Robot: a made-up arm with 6 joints.
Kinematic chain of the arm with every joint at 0, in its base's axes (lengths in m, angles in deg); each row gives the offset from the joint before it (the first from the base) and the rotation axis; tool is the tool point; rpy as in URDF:
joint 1: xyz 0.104 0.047 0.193 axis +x
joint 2: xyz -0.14 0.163 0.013 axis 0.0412 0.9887 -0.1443
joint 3: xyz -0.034 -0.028 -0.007 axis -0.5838 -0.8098 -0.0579
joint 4: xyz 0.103 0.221 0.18 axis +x
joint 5: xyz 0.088 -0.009 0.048 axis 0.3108 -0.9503 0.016
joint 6: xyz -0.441 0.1 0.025 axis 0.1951 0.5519 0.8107
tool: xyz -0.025 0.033 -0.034 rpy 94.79 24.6 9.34
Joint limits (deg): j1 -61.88..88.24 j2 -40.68..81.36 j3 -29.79..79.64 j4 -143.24..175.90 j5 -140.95..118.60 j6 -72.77..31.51
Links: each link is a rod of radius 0.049 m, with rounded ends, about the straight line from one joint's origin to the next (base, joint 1, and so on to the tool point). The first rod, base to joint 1, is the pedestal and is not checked.
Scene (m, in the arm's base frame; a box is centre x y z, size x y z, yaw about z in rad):
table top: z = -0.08
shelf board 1: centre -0 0.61 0.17 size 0.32 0.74 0.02 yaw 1.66
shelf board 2: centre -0 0.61 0.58 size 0.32 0.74 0.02 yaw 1.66
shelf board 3: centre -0 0.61 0.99 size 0.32 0.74 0.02 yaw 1.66
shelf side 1: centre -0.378 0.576 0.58 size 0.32 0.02 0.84 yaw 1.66
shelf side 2: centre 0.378 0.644 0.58 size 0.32 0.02 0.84 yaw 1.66
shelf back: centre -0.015 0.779 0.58 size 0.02 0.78 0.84 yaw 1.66
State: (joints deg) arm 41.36 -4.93 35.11 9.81 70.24 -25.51
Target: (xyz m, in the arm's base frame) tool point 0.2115 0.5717 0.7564
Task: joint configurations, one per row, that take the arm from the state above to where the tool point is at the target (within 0.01 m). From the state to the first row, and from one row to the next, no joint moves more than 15 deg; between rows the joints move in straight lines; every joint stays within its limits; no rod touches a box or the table.
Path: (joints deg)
1: 50.90 -6.55 36.33 -2.46 69.54 -27.42
2: 60.43 -8.17 37.54 -14.73 68.85 -29.33
3: 69.97 -9.79 38.76 -27.00 68.15 -31.25
4: 79.50 -11.41 39.97 -39.28 67.45 -33.16
5: 78.80 -11.57 39.24 -27.46 75.87 -30.54
6: 78.10 -11.73 38.50 -15.64 84.30 -27.92
7: 77.39 -11.89 37.77 -3.83 92.72 -25.30
8: 76.69 -12.05 37.04 7.99 101.15 -22.67
9: 61.78 -7.38 36.98 19.81 108.54 -19.86
10: 46.87 -2.71 36.92 31.64 115.93 -17.05

